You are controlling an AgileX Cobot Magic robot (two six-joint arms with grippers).
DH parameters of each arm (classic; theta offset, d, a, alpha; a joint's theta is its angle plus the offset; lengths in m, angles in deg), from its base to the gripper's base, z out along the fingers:
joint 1: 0 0.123 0 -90
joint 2: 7.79 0 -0.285 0
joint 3: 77.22 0 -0.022 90
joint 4: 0 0.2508 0 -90
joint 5: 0 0 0.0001 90
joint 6: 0 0.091 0 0
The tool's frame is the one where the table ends.
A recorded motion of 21 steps. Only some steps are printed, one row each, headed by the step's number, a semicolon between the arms.
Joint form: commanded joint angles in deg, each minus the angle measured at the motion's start. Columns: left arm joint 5, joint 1, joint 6, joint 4, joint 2, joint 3; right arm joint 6, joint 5, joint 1, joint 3, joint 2, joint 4.
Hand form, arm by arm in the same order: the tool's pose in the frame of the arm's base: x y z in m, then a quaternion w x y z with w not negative. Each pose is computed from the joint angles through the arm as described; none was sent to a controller.
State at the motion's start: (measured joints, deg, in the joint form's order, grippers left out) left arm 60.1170 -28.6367 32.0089 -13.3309 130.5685 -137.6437; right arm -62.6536 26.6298 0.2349 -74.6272 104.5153 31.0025
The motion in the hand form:
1: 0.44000 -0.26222 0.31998 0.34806 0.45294 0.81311 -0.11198; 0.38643 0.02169 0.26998 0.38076 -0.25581 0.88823 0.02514
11: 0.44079 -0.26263 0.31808 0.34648 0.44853 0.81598 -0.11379; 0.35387 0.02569 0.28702 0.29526 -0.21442 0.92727 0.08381
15: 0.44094 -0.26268 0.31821 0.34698 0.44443 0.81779 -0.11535; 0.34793 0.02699 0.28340 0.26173 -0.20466 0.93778 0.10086
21: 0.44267 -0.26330 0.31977 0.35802 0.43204 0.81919 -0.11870; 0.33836 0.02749 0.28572 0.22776 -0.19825 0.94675 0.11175
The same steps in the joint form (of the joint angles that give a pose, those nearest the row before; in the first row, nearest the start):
1: 1.22 0.03 -0.19 -0.80 -0.18 0.25; 11.51 4.15 -0.26 -0.17 -5.59 -3.07
11: 1.12 0.03 -0.79 -0.80 0.04 0.25; 24.77 19.18 -0.24 -0.17 -10.36 -7.84
15: 0.99 0.03 -1.32 -0.80 0.04 0.25; 27.11 23.06 -0.23 0.05 -10.39 -8.14
21: -0.52 0.03 -2.54 -0.80 0.04 0.25; 29.67 27.82 -0.24 0.05 -11.32 -9.22

